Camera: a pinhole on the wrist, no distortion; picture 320 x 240 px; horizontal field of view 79.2 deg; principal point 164.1 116.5 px. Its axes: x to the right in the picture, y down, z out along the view. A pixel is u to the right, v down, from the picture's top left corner.
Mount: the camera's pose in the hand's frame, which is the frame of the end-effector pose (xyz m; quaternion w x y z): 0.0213 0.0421 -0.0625 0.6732 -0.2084 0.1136 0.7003
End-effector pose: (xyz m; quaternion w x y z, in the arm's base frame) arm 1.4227 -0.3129 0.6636 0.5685 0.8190 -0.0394 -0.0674
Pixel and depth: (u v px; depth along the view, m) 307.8 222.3 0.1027
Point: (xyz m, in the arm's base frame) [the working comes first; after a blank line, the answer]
In the camera's frame: 0.0763 0.0562 0.1027

1.3779 -0.3479 0.8132
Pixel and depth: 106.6 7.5 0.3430
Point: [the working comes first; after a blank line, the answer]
In the camera's frame: -0.1020 -0.1933 0.3430

1.5396 -0.6642 0.6531
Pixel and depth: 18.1 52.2 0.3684
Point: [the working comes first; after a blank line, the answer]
In the camera's frame: -0.2781 -0.1225 0.3684

1.4518 -0.6863 0.4843
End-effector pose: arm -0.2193 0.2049 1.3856 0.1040 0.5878 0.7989 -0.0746
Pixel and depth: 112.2 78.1 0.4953
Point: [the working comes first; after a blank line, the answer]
In the camera's frame: -0.1329 -0.0983 0.4953

-0.0579 0.1876 0.9398
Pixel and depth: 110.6 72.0 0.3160
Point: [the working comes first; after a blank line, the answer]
In the camera's frame: -0.0874 -0.0727 0.3160

-0.1100 0.2190 1.1163
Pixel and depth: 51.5 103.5 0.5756
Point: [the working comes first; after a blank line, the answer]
In the camera's frame: -0.3351 -0.0387 0.5756

-0.1690 0.0421 0.8079
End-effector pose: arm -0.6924 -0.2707 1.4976 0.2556 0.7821 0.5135 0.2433
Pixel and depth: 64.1 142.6 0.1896
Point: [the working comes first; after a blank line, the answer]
In the camera's frame: -0.0980 0.0256 0.1896

-0.5845 -0.3325 1.4076
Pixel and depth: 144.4 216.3 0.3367
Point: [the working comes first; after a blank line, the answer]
In the camera's frame: -0.0343 0.1737 0.3367

-0.5138 -0.5388 1.3972
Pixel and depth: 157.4 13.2 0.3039
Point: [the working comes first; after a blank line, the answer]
In the camera's frame: -0.0105 -0.1623 0.3039

-0.3736 -0.2363 1.4554
